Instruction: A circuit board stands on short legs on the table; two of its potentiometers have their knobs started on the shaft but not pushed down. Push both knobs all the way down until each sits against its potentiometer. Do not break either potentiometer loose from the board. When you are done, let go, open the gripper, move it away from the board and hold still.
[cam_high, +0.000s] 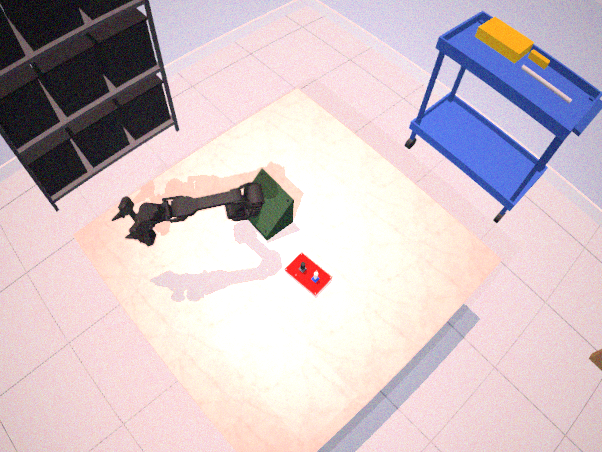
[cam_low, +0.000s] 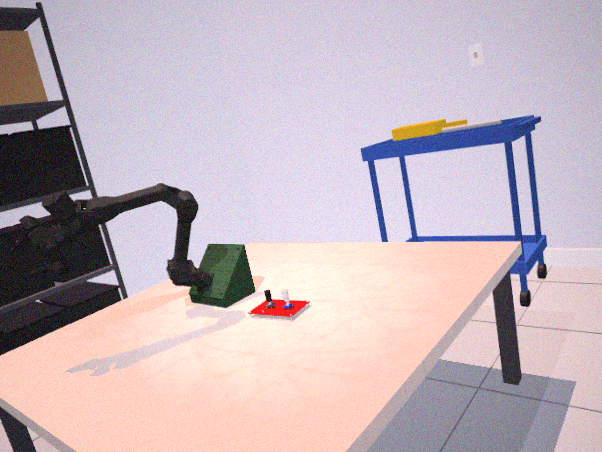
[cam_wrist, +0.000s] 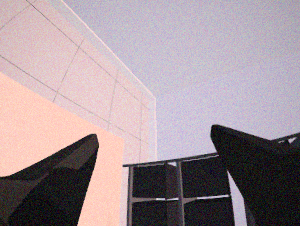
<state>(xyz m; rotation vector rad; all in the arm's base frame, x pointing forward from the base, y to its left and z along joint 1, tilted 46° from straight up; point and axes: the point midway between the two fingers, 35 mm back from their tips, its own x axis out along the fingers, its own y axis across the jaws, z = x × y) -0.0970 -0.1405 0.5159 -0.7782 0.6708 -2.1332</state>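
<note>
The black knob is 470 mm to the left of my gripper tip, 440 mm ahead of it and 260 mm below it. Also, from my gripper tip: white knob: 500 mm ahead, 480 mm to the left, 260 mm below.
</note>
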